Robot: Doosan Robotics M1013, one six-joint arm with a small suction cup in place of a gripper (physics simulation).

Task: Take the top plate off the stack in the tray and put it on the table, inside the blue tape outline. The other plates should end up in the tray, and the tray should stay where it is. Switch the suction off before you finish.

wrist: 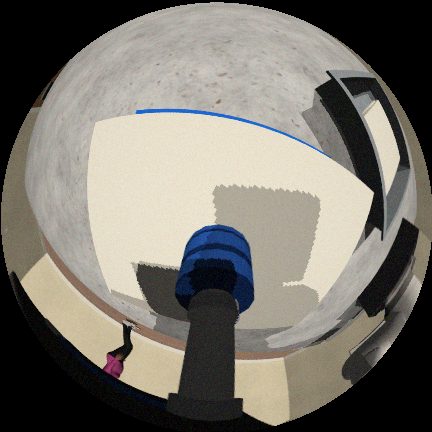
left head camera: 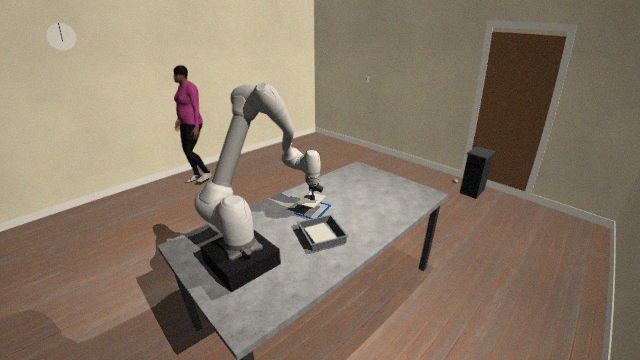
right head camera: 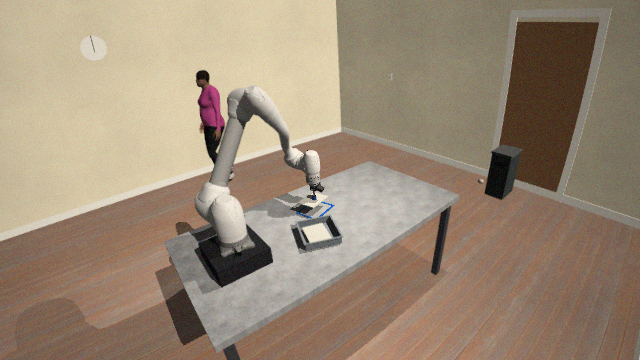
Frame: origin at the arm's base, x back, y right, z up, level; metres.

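Seen in the pictures: hand, tool point: (wrist: pixel 218 242) (left head camera: pixel 312 200) (right head camera: pixel 314 200); arm's base, link origin: (left head camera: pixel 240 245) (right head camera: pixel 234 243).
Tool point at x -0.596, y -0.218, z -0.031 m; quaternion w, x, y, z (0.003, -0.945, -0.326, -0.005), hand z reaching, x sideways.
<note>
Offsets run from my tool point to a thing's middle. "spot": to the spot under its first point. Level surfaces: height alone.
My suction cup (left head camera: pixel 313 198) (right head camera: pixel 314 197) (wrist: pixel 215 262) is blue and holds a cream square plate {dx +0.009, dy -0.004, dz +0.007 m} (left head camera: pixel 317 201) (right head camera: pixel 320 200) (wrist: pixel 150 175) by its top face. The plate looks level and hangs a little above the table, with a dark shadow below it. The blue tape outline {spot: dx -0.060, dy +0.061, dz -0.069 m} (left head camera: pixel 325 210) (right head camera: pixel 328 210) lies under and beside the plate; its far part is hidden. In the wrist view one edge of the tape {spot: dx -0.053, dy +0.037, dz +0.010 m} (wrist: pixel 172 110) shows along the plate's edge. The grey tray {dx +0.119, dy +0.276, dz -0.045 m} (left head camera: pixel 330 245) (right head camera: pixel 322 245) (wrist: pixel 350 135) stands nearby with cream plate material {dx +0.131, dy +0.272, dz -0.051 m} (left head camera: pixel 321 232) (right head camera: pixel 316 232) (wrist: pixel 382 140) inside; the number of plates cannot be told.
The grey table {dz -0.070 m} (left head camera: pixel 390 200) (right head camera: pixel 395 200) carries the arm's black base (left head camera: pixel 240 272) (right head camera: pixel 232 267) at its left end. A person in a pink top (left head camera: pixel 187 102) (right head camera: pixel 210 105) is on the floor behind the table. A black cabinet (left head camera: pixel 475 175) (right head camera: pixel 501 175) stands by the door.
</note>
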